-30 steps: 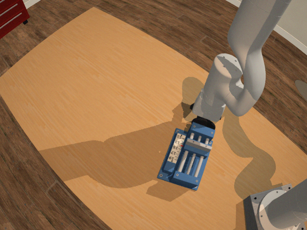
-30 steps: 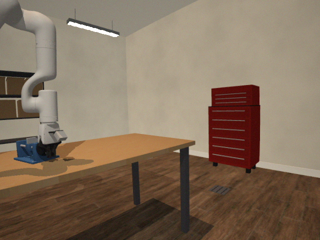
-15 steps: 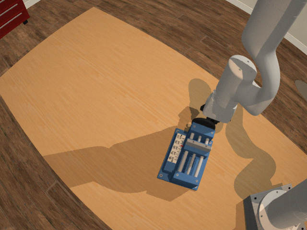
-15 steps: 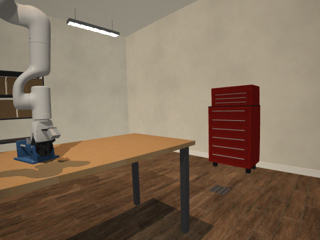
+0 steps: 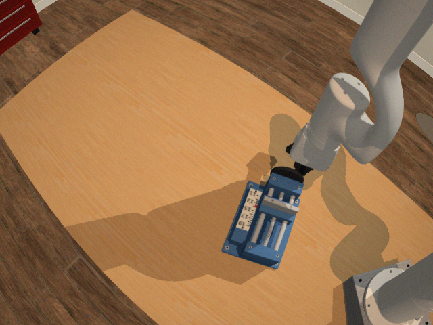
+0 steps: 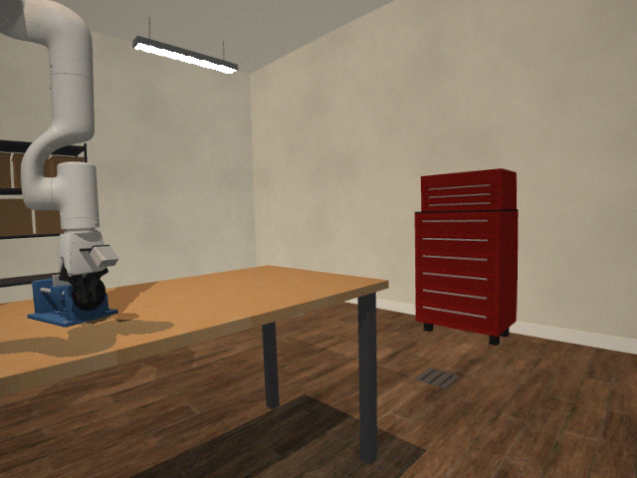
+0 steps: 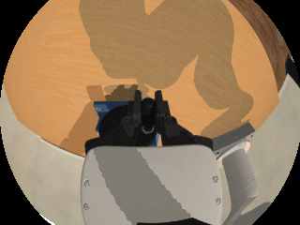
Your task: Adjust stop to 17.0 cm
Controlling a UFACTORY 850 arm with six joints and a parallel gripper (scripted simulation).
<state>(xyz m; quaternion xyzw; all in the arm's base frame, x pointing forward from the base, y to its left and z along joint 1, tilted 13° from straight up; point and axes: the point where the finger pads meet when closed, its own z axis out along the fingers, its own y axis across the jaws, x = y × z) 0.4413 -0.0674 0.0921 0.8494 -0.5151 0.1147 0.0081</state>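
Now: hand 14 cm to the right of the grey stop bar, 2 cm past it and 1 cm below it. Also, from my hand: black handwheel: 2 cm to the left.
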